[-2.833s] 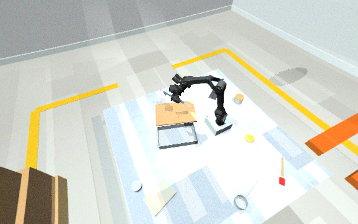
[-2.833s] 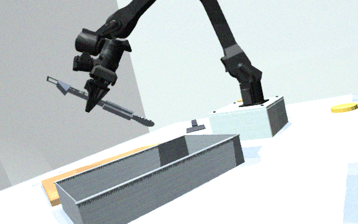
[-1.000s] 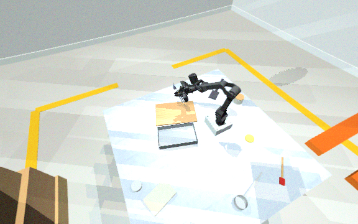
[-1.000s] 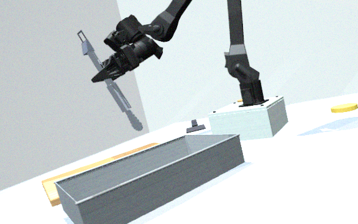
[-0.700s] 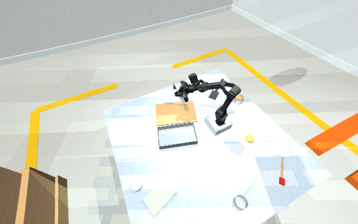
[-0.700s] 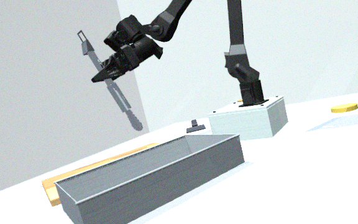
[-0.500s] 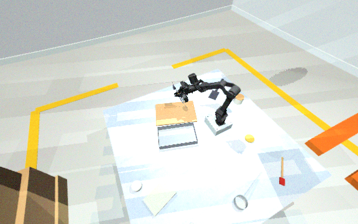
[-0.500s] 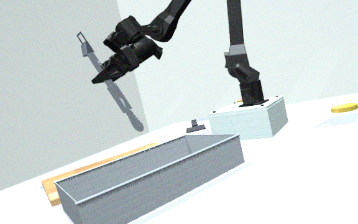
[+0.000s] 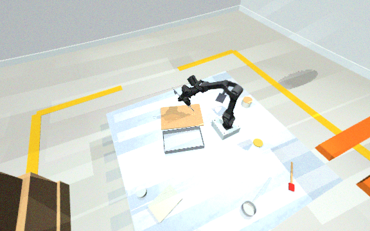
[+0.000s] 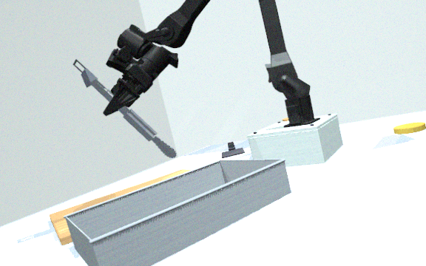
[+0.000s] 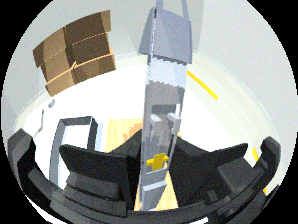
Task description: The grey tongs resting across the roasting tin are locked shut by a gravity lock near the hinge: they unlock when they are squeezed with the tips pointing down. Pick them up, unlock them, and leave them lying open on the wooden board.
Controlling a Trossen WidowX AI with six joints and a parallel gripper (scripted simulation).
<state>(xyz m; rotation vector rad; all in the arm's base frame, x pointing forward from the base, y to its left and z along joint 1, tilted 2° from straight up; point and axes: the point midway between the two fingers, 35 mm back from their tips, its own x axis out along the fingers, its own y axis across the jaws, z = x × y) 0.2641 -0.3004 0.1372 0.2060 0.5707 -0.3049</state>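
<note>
Now: gripper tip 10 mm past the wooden board, 20 mm to the right of it and 200 mm above it. The rest, counted from my gripper tip: dark scraper 510 mm behind, 90 mm to the right, 200 mm below; then grey roasting tin 70 mm ahead, 250 mm to the left, 180 mm below; then cork-topped jar 610 mm behind, 130 mm to the left, 170 mm below.
</note>
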